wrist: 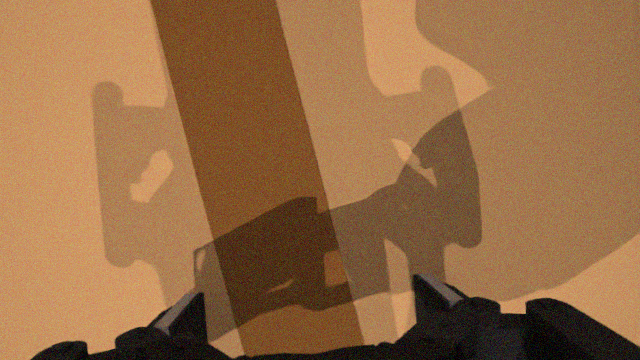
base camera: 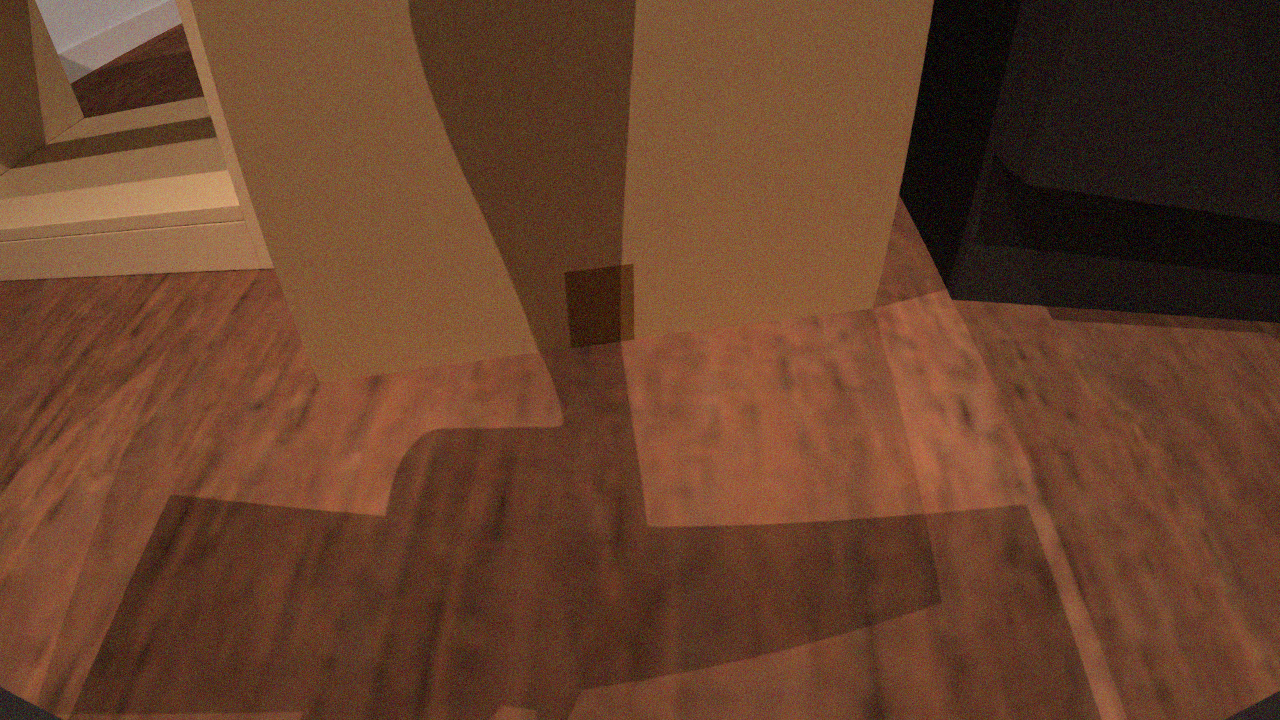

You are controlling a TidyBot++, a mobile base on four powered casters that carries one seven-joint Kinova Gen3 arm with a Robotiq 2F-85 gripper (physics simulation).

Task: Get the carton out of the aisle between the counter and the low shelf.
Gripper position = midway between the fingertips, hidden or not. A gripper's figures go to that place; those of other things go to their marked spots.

My gripper (wrist: 310,306) is 16 cm from the lens. A carton (wrist: 297,170) is 15 cm from the lens.
